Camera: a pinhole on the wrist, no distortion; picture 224 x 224 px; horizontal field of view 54.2 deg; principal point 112.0 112.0 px. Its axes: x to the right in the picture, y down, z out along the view. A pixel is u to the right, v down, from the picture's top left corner.
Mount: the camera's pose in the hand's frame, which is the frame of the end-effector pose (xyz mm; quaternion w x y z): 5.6 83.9 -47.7 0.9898 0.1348 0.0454 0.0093
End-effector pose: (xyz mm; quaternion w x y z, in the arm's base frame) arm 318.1 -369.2 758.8 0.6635 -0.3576 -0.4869 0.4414
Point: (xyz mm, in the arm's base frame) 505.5 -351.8 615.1
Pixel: behind the camera
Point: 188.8 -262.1 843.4
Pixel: 194 78
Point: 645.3 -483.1 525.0
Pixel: behind the camera
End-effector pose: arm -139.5 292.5 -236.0 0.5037 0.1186 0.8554 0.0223
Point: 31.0 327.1 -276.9
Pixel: 47 146
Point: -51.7 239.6 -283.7
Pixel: 69 11
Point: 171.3 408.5 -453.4
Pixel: 127 201
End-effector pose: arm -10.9 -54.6 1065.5 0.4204 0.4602 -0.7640 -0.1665
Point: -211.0 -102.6 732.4
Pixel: 50 66
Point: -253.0 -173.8 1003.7
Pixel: 177 134
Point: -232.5 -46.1 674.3
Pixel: 20 77
